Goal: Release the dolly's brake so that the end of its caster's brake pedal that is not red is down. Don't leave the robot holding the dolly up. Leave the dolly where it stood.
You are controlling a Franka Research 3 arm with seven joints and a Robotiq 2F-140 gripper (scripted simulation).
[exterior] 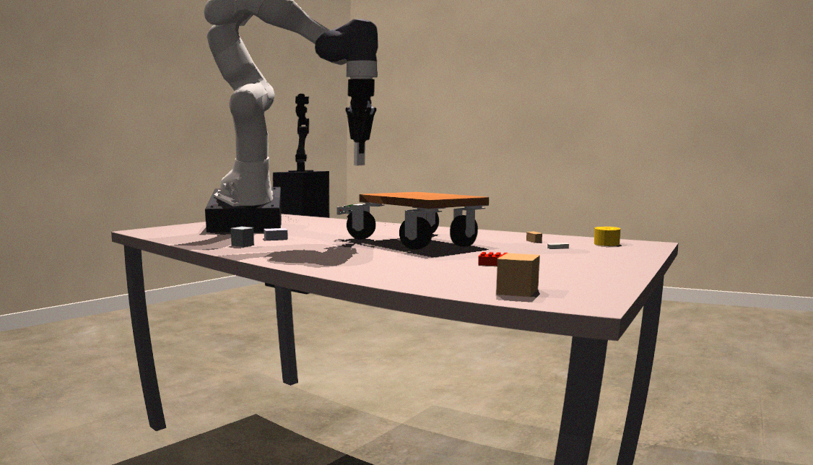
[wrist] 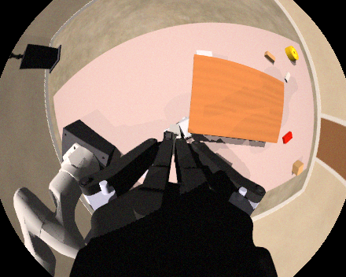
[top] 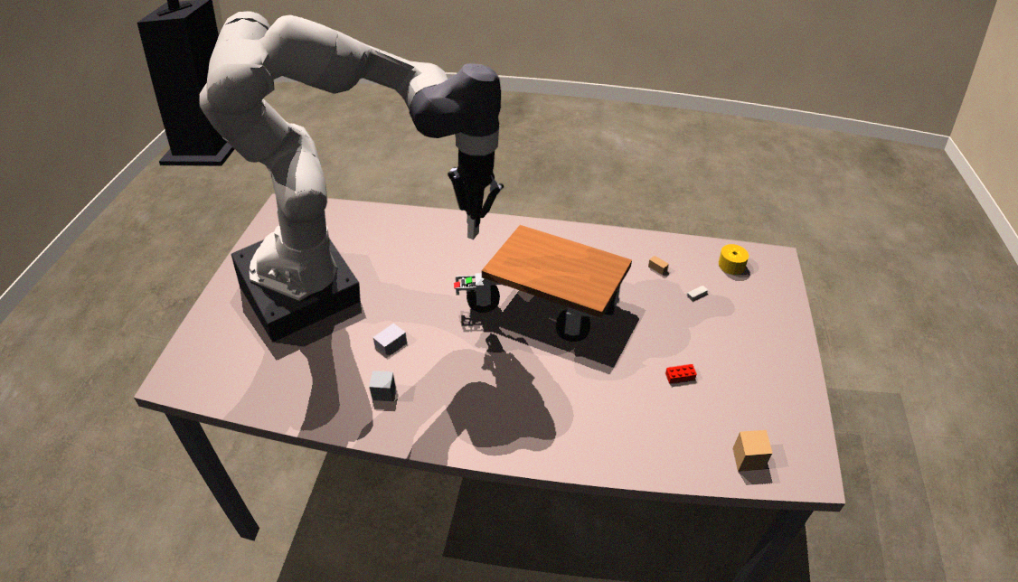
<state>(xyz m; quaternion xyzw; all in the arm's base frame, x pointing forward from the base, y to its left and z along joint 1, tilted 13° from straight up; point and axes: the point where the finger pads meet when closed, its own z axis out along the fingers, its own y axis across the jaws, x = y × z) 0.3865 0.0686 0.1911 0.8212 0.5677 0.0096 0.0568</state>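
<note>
The brake pedal lies 160 mm below my hand, 30 mm to the right of it and 20 mm behind it. Also, from my hand: red brick 490 mm ahead, 220 mm below, 200 mm to the right; small brown block 460 mm ahead, 230 mm below, 170 mm to the left; grey block 310 mm to the right, 210 mm below, 160 mm behind.
</note>
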